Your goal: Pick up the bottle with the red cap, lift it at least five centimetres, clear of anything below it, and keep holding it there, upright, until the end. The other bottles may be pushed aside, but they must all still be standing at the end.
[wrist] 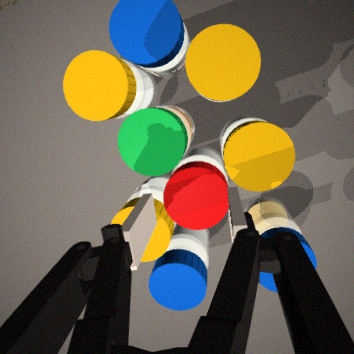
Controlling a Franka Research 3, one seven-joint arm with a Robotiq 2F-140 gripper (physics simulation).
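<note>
The bottle with the red cap [196, 196] stands upright near the middle of the wrist view, seen from above, with its white body partly showing behind the cap. My gripper [190, 205] is partly open and holds nothing. Its left fingertip is to the left of the red cap, over a yellow-capped bottle [159, 235]. Its right fingertip is just right of the red cap's edge. How far down the fingers reach beside the bottle is hard to tell. A blue-capped bottle [178, 286] stands between the fingers, nearer the palm.
A green-capped bottle [152, 142] stands close at upper left of the red cap, and a yellow-capped bottle [259, 156] at upper right. Another blue-capped bottle [305, 252] is partly behind the right finger. Farther up stand two yellow-capped bottles [95, 85] [223, 62] and a blue-capped one [145, 31].
</note>
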